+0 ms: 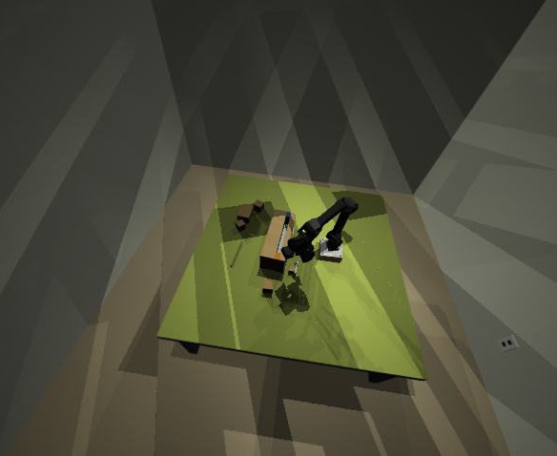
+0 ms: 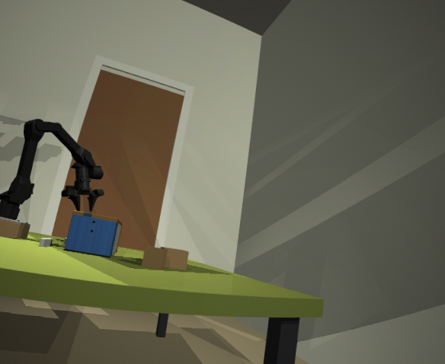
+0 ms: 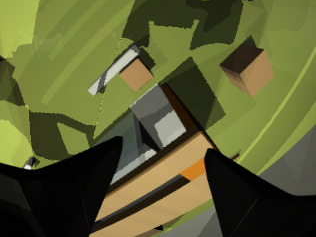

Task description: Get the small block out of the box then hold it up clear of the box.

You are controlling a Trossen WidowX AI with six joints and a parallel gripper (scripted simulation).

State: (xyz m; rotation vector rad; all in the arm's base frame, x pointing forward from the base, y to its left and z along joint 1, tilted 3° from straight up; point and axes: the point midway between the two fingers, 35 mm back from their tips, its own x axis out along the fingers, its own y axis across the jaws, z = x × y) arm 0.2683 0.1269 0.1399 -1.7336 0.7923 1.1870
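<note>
Right now the brown block is 2 cm behind my gripper tip, 1 cm to the left of it and 13 cm below it. From my gripper tip the other things lie so: clear-fronted box (1 cm ahead, 18 cm to the right, 9 cm below); then thin stick (32 cm ahead, 13 cm to the right, 15 cm below).
</note>
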